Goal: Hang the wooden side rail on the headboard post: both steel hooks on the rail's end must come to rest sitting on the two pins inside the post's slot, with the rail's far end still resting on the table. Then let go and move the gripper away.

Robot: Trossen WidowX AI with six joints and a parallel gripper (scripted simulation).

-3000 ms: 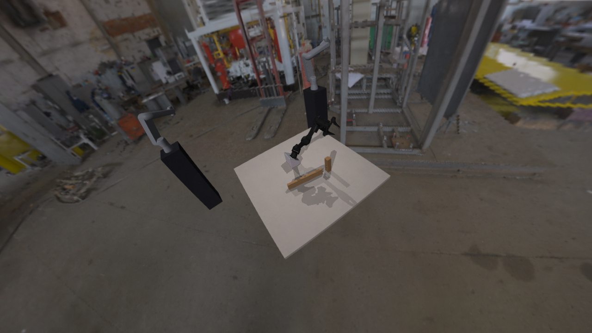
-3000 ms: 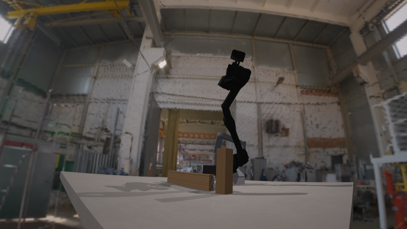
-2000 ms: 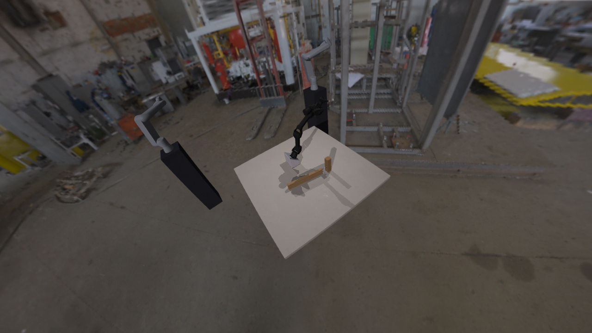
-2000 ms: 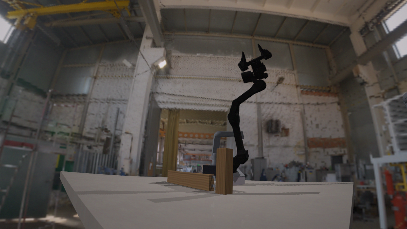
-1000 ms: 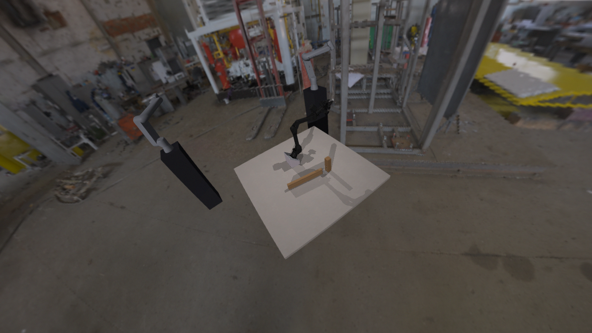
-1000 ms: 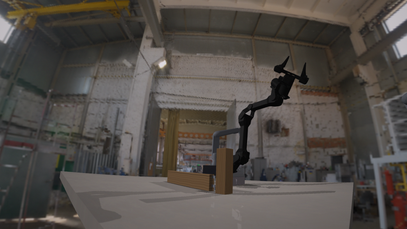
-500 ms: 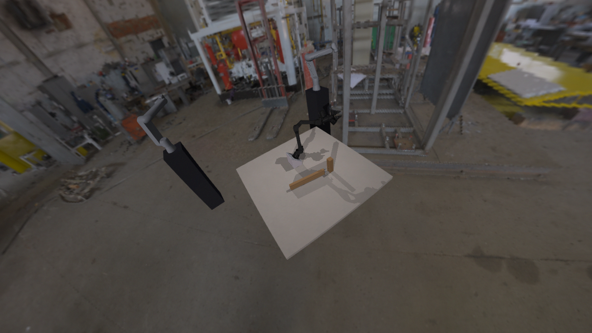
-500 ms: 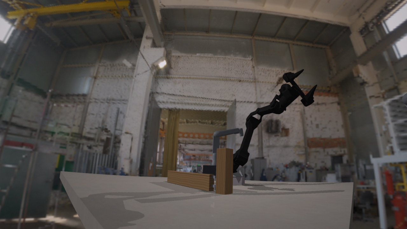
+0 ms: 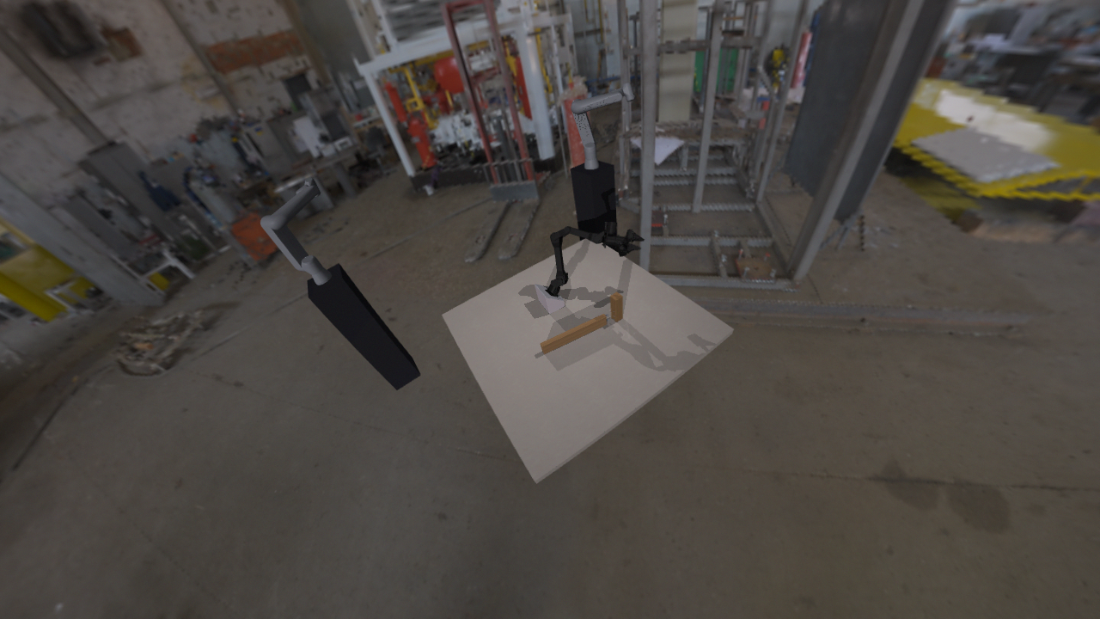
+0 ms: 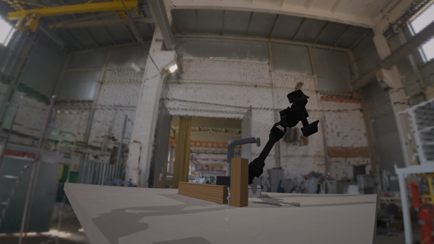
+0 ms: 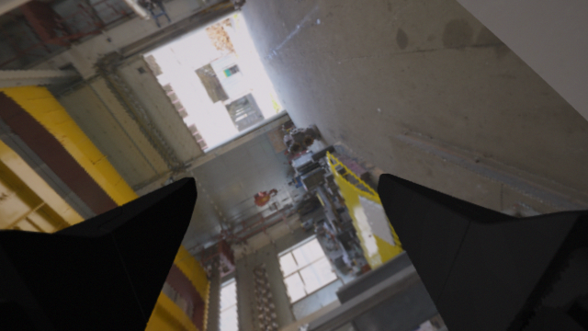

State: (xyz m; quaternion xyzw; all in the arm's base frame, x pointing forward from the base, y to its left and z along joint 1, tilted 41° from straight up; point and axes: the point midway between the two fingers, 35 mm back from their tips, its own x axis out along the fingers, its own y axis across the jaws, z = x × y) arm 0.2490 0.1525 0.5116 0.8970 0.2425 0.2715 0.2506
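Now: the headboard post 280 mm to the right of my gripper tip, 270 mm below it and 60 mm ahead of it.
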